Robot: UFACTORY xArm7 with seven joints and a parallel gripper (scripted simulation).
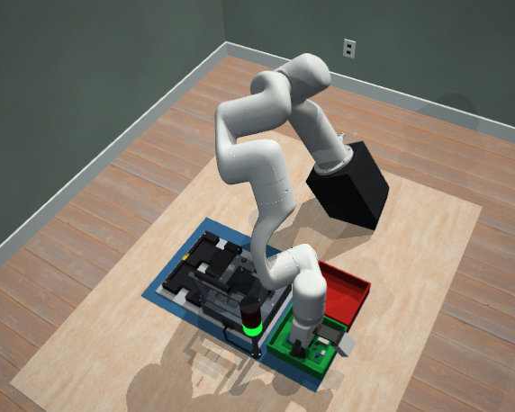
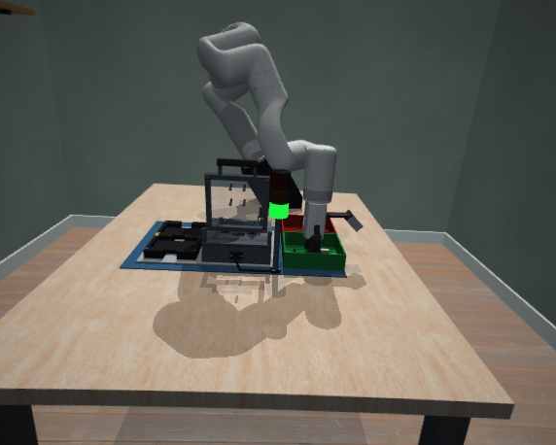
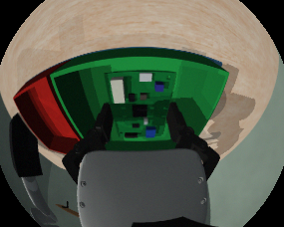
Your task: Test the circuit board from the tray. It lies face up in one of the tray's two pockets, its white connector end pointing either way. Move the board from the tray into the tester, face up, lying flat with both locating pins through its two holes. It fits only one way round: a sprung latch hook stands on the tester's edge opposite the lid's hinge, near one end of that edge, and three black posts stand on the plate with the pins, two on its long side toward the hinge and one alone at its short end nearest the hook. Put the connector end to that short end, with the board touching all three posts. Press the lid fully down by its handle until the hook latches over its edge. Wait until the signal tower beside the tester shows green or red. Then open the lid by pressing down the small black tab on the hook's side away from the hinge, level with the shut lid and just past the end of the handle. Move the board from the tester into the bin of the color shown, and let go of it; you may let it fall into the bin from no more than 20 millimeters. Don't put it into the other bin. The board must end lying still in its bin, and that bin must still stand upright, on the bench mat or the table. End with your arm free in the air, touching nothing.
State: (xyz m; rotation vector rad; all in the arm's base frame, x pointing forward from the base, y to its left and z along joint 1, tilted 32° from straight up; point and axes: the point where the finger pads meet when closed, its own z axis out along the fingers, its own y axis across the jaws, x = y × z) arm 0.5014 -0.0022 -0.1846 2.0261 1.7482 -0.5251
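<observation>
Right now the green bin is right at my hand. The rest, counted from my hand: green circuit board 1 cm below; tester plate 19 cm to the right, 7 cm behind, 5 cm above; red bin 15 cm behind, 2 cm to the left.
</observation>
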